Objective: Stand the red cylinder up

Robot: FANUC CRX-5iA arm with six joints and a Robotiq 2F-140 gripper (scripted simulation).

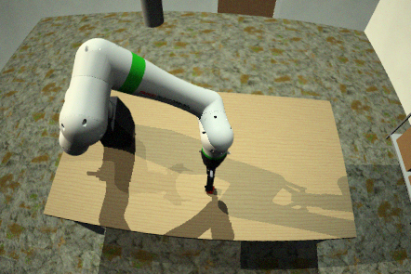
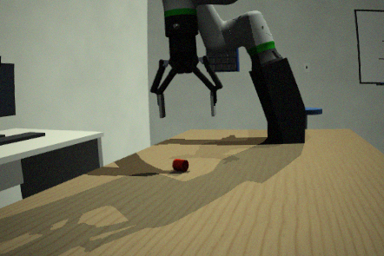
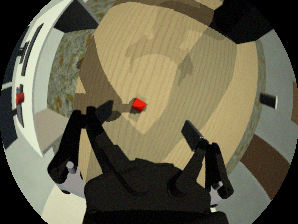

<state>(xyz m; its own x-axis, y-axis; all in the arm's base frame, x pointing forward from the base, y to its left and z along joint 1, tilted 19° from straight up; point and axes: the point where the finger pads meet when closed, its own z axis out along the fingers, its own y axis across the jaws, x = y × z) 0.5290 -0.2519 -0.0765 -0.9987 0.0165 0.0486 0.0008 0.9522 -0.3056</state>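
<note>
Right now my hand is 15 cm above the red short cylinder, 2 cm to the left of it and 1 cm short of it.
</note>
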